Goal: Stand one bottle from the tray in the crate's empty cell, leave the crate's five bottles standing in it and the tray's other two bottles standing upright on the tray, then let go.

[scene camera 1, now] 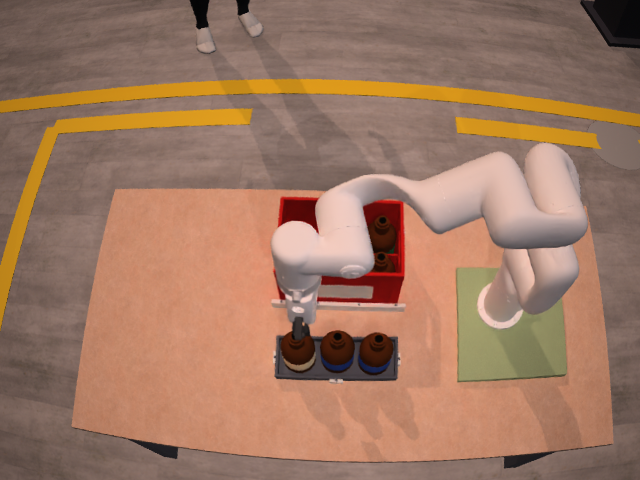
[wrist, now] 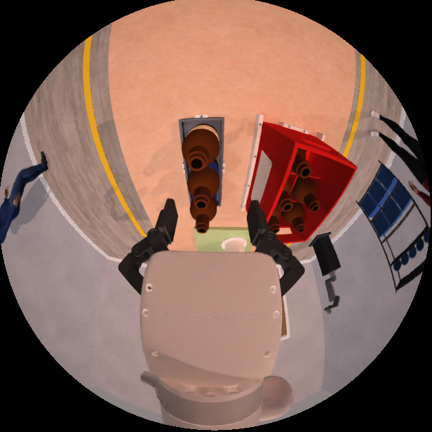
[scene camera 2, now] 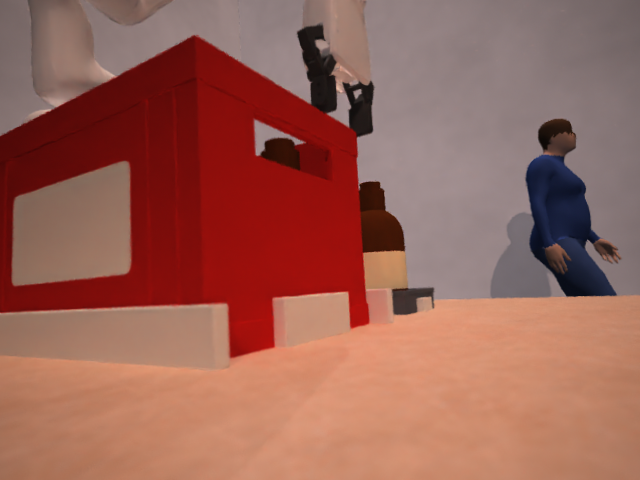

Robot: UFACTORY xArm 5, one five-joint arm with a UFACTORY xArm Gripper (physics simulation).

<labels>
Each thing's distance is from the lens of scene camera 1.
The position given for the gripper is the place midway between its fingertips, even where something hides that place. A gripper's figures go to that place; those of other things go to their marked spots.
gripper [scene camera 1: 303,312]: 1.15 m
cream-label bottle [scene camera 1: 299,356]: 1.25 m
blue-label bottle [scene camera 1: 337,347]: 1.22 m
blue-label bottle [scene camera 1: 376,349]: 1.22 m
</labels>
